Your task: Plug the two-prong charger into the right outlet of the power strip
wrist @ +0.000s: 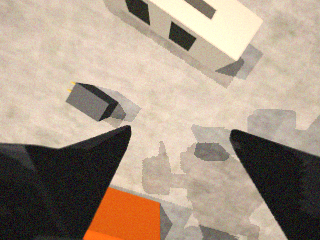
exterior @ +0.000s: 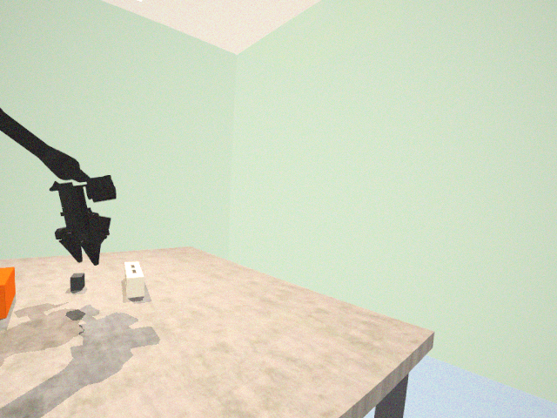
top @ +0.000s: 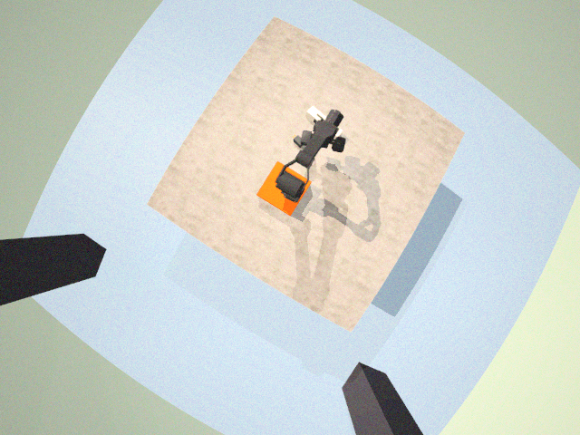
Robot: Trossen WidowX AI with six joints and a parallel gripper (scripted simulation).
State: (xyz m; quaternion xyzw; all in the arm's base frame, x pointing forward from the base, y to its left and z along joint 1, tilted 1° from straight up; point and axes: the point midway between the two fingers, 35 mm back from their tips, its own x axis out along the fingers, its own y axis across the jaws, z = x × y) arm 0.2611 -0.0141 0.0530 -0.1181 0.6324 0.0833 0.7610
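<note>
Now: gripper tip 130 mm to the right of the charger, 80 mm above it and 10 mm past it.
</note>
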